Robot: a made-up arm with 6 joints. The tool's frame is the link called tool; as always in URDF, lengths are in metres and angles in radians.
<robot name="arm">
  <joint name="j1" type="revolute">
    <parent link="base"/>
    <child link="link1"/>
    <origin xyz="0 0 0.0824"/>
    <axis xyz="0 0 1"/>
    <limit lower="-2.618" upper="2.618"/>
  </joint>
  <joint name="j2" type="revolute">
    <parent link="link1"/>
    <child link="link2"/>
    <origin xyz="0 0 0"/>
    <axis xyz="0.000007 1 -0.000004"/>
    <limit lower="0" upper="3.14"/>
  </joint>
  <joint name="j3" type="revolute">
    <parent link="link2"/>
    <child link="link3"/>
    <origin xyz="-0.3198 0 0.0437"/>
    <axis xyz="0.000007 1 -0.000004"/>
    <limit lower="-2.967" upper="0"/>
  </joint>
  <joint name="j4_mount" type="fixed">
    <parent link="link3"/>
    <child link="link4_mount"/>
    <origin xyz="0.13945 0 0.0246"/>
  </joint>
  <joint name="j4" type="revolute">
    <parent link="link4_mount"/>
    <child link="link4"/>
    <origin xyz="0.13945 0 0.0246"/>
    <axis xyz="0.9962 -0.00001 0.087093"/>
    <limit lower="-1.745" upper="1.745"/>
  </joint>
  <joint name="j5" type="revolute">
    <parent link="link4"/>
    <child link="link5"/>
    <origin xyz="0 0 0"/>
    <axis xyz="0.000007 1 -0.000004"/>
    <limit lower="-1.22" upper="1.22"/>
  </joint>
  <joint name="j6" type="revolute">
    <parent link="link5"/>
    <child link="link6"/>
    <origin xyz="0.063 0 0.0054"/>
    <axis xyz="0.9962 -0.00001 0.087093"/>
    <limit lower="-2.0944" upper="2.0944"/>
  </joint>
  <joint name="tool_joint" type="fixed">
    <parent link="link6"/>
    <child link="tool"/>
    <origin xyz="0 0 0" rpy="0 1.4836 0"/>
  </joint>
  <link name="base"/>
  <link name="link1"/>
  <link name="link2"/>
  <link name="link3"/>
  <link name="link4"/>
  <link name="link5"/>
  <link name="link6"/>
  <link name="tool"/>
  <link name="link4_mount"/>
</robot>
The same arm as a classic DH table. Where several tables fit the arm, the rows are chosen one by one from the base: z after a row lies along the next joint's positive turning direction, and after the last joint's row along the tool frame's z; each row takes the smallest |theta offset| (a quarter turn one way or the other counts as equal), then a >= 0, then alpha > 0; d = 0 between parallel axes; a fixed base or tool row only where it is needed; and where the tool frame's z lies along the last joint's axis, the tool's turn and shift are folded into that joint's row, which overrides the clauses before.
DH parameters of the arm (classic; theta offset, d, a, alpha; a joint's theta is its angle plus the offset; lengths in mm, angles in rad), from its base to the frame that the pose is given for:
j1: 0 82.4 0 -1.5708
j2: 0.1358 0 -322.8 0
j3: 1.3478 0 -24.7 1.5708
j4: 0 282.1 0 -1.5708
j5: 0 0 0.1 1.5708
j6: 0 63.2 0 0
Joint limits (rad, base to tool): -2.618..2.618 0..3.14 -2.967..0 -1.745..1.745 -1.22..1.22 -2.0944..2.0944

